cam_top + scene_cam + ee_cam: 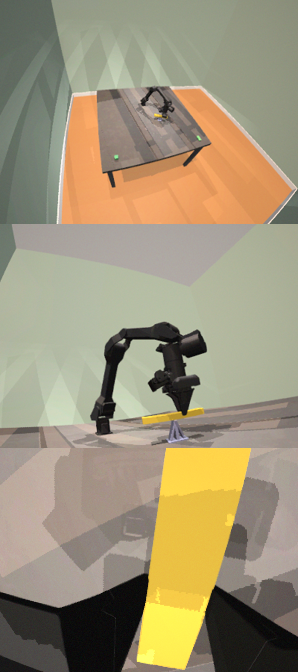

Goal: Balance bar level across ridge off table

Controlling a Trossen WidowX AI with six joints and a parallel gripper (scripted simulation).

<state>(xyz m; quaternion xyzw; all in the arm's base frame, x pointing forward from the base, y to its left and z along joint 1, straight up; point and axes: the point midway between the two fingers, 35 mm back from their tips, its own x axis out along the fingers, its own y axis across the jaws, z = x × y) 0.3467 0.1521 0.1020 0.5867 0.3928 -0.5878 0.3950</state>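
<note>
The yellow bar is 10 mm behind my gripper tip and 30 mm to the right of it. The rest, counted from my gripper tip: small grey ridge stand: 10 mm behind, 20 mm to the right, 40 mm below.
</note>
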